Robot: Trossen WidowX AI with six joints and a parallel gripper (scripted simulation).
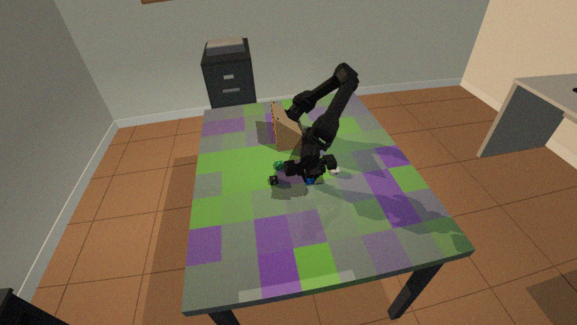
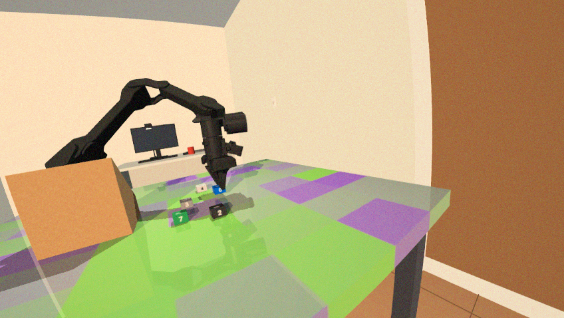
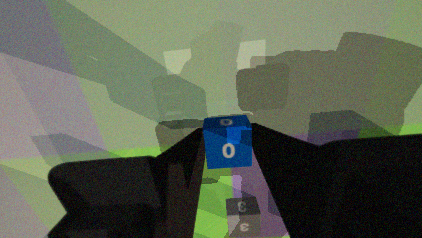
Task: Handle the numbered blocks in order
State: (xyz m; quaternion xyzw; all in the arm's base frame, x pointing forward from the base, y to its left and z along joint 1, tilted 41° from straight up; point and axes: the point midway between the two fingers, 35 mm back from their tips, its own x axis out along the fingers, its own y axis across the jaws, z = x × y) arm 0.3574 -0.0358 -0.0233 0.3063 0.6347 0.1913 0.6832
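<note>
Right now the black block is 130 mm to the right of my gripper tip, 60 mm behind it and 10 mm below it. Also, from my gripper tip: grey block (110 mm behind, 10 mm below); white block (120 mm to the left, 30 mm behind, 10 mm below); blue block (10 mm behind).
</note>
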